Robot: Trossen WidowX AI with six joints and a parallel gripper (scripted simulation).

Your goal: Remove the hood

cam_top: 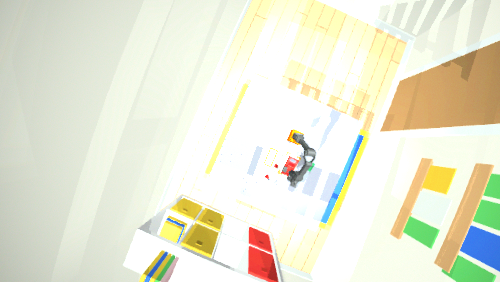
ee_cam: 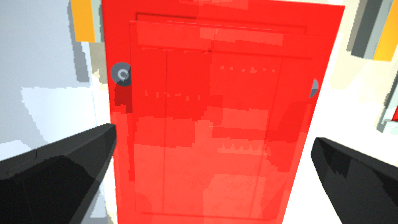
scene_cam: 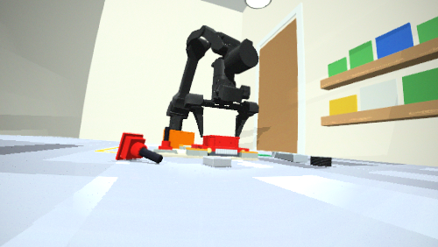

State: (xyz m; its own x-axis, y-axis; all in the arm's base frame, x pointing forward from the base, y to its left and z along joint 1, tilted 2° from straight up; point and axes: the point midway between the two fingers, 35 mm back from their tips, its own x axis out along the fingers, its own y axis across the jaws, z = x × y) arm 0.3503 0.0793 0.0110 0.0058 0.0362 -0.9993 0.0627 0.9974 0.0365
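The red hood lies right at my gripper tip. Also, from my gripper tip: green piece (21 cm to the left, 12 cm behind, 4 cm below); then grey bar (19 cm to the left, 4 cm below, 3 cm ahead).
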